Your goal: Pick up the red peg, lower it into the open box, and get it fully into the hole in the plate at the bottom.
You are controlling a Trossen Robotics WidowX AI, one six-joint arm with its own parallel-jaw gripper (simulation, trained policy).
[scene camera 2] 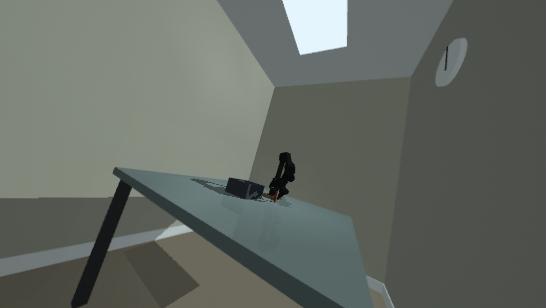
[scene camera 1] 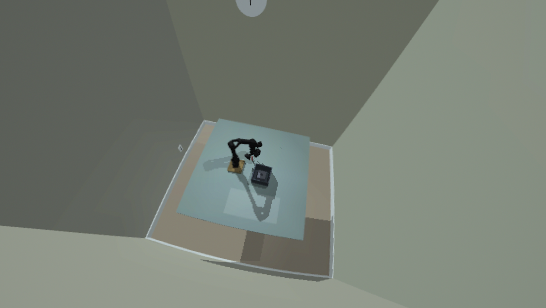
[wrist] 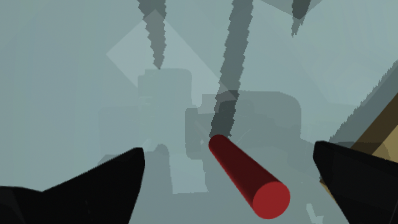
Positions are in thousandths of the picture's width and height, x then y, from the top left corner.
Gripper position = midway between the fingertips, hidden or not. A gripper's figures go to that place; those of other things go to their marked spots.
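A red peg (wrist: 657,846) sits 0.08 m from the lens. My own gripper (wrist: 579,685) is 0.12 m from the lens.
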